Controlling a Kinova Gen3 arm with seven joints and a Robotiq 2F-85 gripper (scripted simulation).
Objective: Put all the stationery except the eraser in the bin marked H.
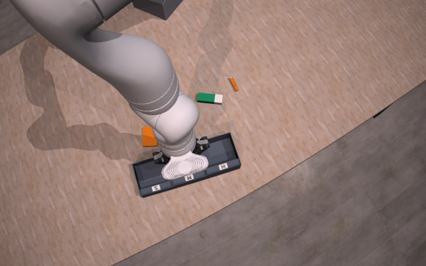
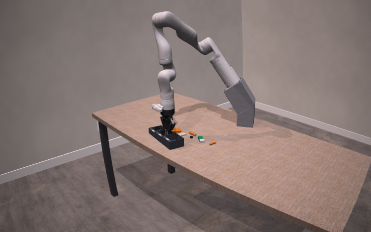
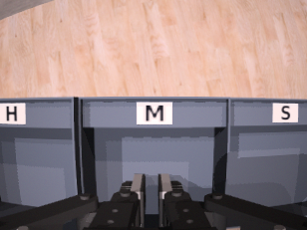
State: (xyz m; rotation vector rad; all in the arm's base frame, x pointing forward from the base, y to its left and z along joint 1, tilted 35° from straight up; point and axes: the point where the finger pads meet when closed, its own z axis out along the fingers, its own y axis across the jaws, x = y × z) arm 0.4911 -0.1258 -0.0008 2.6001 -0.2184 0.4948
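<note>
My gripper is now 20 mm short of the bin marked H, 10 mm to the left of it and 10 mm above it. The rest, counted from my hand: black nut: 100 mm behind, 80 mm to the left, 30 mm below; orange notepad: 100 mm behind, 40 mm to the right, 30 mm below; domino: 80 mm behind, 20 mm to the left, 30 mm below.
</note>
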